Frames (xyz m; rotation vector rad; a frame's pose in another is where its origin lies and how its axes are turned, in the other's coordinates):
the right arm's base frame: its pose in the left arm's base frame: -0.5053 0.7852 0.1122 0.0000 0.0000 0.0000
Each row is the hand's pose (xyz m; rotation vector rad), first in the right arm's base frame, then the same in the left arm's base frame.
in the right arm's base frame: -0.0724 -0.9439 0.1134 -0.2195 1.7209 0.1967
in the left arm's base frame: -0.5777 -0.1587 0.2256 -0.2195 1.7209 0.1967
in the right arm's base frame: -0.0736 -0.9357 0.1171 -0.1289 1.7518 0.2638
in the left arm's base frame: -0.5789 -0.1505 0.2293 -0.1289 1.7518 0.2638
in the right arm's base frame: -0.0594 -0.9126 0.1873 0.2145 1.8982 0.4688
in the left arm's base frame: -0.5647 -0.1274 0.2995 0.2145 1.8982 0.4688
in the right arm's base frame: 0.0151 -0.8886 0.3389 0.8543 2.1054 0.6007
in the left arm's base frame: -0.4902 -0.1034 0.4511 0.8543 2.1054 0.6007
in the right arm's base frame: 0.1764 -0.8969 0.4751 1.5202 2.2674 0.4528
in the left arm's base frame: -0.3289 -0.1117 0.5873 1.5202 2.2674 0.4528
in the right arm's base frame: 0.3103 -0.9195 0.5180 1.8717 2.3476 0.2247
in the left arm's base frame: -0.1950 -0.1343 0.6302 1.8717 2.3476 0.2247
